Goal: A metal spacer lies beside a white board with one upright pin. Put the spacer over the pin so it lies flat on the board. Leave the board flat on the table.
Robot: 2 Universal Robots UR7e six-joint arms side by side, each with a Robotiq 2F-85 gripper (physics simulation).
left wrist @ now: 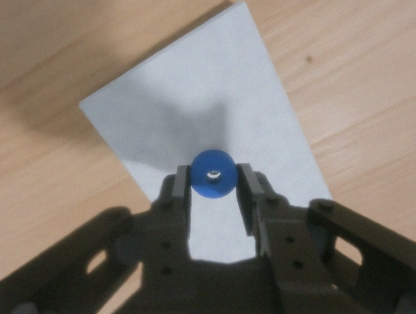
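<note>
A blue round spacer with a small hole is held level between the two fingertips of my left gripper, which is shut on it. The spacer is above the white board, whose flat face shows behind it and through part of the hole. A dark patch also shows inside the hole; I cannot tell for certain whether it is the pin. The pin does not show on the visible part of the board. The spacer's height above the board is hard to judge. The board's near end is hidden by my gripper. My right gripper is not in view.
The board lies at a slant on the light wooden table. Gripper shadow falls across the board's left half and onto the table to its left. The table shows on both sides of the board.
</note>
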